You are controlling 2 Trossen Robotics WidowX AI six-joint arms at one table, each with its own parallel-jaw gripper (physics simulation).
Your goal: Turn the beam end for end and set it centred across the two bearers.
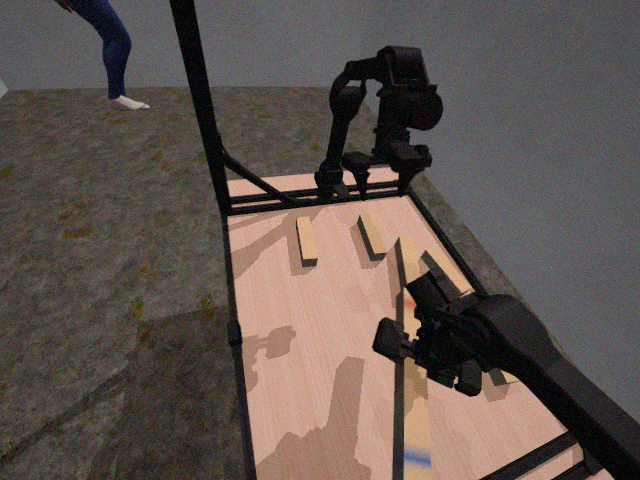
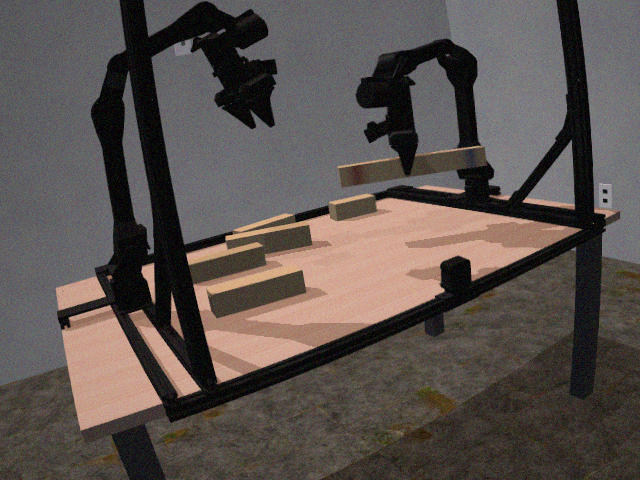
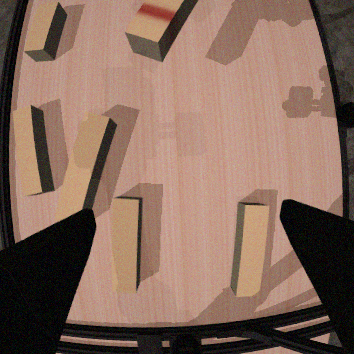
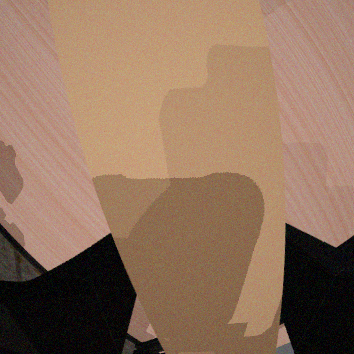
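Where they show: left gripper, between the fingertips: [image 1: 381, 198] [image 2: 263, 127] [image 3: 188, 214]; right gripper, between the fingertips: [image 1: 406, 365] [image 2: 407, 174] [image 4: 201, 222]; left arm's base, origin of its link: [image 1: 324, 194] [image 2: 133, 306] [image 3: 185, 345]; right arm's base, origin of its link: [image 2: 478, 200].
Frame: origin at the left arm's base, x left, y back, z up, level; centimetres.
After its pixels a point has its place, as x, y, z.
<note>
The long pale beam [image 1: 416, 434] @(-9.5, -74.7, 16.4) [image 2: 439, 161] @(-9.4, -69.8, 14.5) [image 3: 150, 22] @(2.1, -52.7, 16.1) [image 4: 165, 100] @(-1.6, -59.7, 16.2) has a red band near one end and a blue band near the other. My right gripper [image 1: 428, 357] [image 2: 408, 167] @(-4.1, -64.4, 12.2) [image 4: 201, 222] @(-4.1, -64.4, 12.2) is shut on its middle and holds it above the table. The red end faces the left arm's side. Two roughly parallel blocks, apparently the bearers, lie apart near the left arm: one bearer [image 1: 306, 241] @(-13.2, -22.8, 2.5) [image 2: 258, 291] @(-14.8, -20.4, 0.8) [image 3: 251, 250] @(-12.4, -21.2, 2.5) and another bearer [image 1: 372, 236] @(8.7, -24.9, 2.5) [image 2: 227, 262] @(7.4, -23.0, 0.9) [image 3: 126, 245] @(9.0, -23.6, 2.5). My left gripper [image 1: 383, 196] @(-0.3, -32.8, 27.8) [image 2: 263, 125] @(-0.3, -32.8, 27.8) [image 3: 188, 214] @(-0.3, -32.8, 27.8) is open and empty, high above them.
A slanted block [image 1: 407, 250] @(17.4, -32.9, 3.1) [image 2: 273, 238] @(13.8, -37.2, 1.5) [image 3: 87, 165] @(14.8, -37.5, 3.1) lies beside the second bearer, with another block [image 1: 448, 271] @(27.3, -42.6, 2.5) [image 2: 266, 222] @(27.0, -41.7, 2.5) [image 3: 27, 150] @(27.3, -41.1, 2.5) nearer the table's edge rail. A further block [image 2: 352, 207] @(24.5, -66.7, 0.9) [image 3: 45, 32] @(25.1, -65.7, 2.8) lies farther along that side. Black frame posts stand at the table's edge.
</note>
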